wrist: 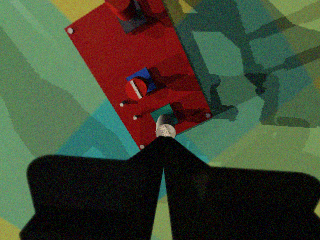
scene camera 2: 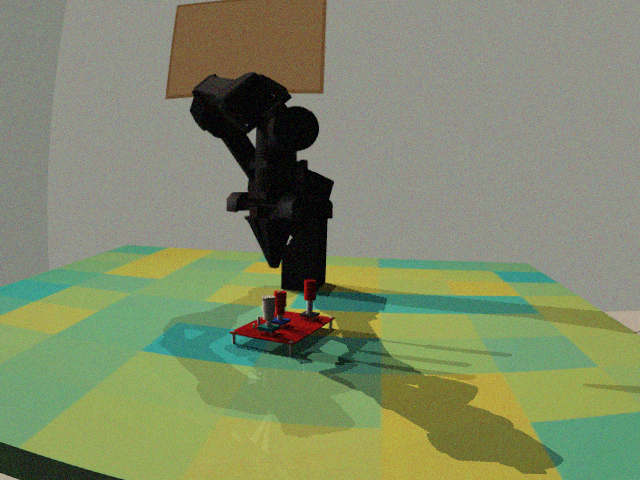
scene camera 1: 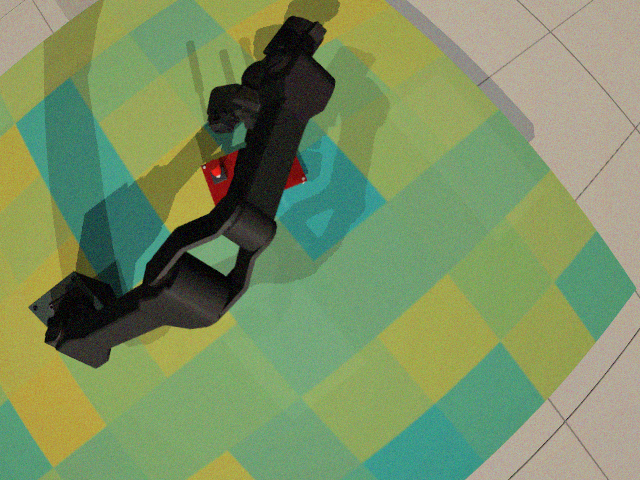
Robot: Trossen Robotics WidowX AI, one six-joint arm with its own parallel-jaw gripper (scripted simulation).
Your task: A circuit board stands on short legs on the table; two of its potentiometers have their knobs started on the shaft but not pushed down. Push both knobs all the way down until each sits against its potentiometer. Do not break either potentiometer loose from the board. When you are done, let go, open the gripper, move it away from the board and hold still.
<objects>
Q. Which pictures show the gripper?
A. The wrist view, scene camera 2 and scene camera 1: all of them.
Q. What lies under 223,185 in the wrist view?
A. The gripper.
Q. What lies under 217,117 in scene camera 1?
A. The gripper.
</objects>
